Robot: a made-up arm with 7 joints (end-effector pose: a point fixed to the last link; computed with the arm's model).
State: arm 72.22 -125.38 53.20 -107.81 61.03 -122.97 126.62
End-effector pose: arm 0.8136 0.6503 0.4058 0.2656 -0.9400 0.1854 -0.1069
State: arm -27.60 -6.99 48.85 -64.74 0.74 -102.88 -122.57
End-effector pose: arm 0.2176 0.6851 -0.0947 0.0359 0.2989 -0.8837 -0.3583
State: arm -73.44 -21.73 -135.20 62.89 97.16 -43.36 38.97
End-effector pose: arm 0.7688 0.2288 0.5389 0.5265 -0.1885 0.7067 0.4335
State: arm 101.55 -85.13 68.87 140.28 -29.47 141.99 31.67
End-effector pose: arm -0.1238 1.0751 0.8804 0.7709 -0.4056 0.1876 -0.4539
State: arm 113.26 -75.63 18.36 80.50 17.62 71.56 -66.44
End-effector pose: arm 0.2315 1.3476 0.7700 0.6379 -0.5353 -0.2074 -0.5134
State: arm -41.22 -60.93 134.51 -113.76 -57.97 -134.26 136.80
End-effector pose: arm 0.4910 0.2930 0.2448 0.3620 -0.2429 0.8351 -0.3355
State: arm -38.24 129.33 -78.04 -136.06 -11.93 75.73 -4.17
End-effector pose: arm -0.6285 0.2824 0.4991 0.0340 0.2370 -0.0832 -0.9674
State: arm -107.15 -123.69 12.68 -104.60 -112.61 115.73 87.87
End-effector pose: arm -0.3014 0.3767 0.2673 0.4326 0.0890 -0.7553 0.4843
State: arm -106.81 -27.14 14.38 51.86 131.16 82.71 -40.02
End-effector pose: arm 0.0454 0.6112 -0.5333 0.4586 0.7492 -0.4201 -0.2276
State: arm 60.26 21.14 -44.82 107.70 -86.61 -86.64 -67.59
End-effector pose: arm -0.3182 0.0409 0.1080 0.7917 0.3678 0.4873 0.0207
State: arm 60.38 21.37 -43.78 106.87 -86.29 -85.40 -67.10
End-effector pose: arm -0.3126 0.0507 0.1084 0.7889 0.3784 0.4826 0.0390
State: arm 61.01 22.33 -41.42 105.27 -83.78 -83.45 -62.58
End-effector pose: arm -0.3074 0.0682 0.1078 0.7752 0.3971 0.4844 0.0817
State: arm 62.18 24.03 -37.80 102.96 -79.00 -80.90 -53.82
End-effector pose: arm -0.3052 0.0924 0.1099 0.7500 0.4168 0.4916 0.1485
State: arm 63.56 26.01 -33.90 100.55 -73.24 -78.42 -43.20
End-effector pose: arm -0.3093 0.1154 0.1165 0.7204 0.4263 0.5006 0.2204
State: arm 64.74 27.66 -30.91 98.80 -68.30 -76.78 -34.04
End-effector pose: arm -0.3185 0.1300 0.1225 0.6960 0.4250 0.5098 0.2741
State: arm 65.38 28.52 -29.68 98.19 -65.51 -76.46 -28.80
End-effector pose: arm -0.3274 0.1342 0.1224 0.6827 0.4200 0.5193 0.2964
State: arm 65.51 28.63 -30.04 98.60 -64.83 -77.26 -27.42
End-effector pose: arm -0.3331 0.1306 0.1162 0.6798 0.4162 0.5288 0.2916
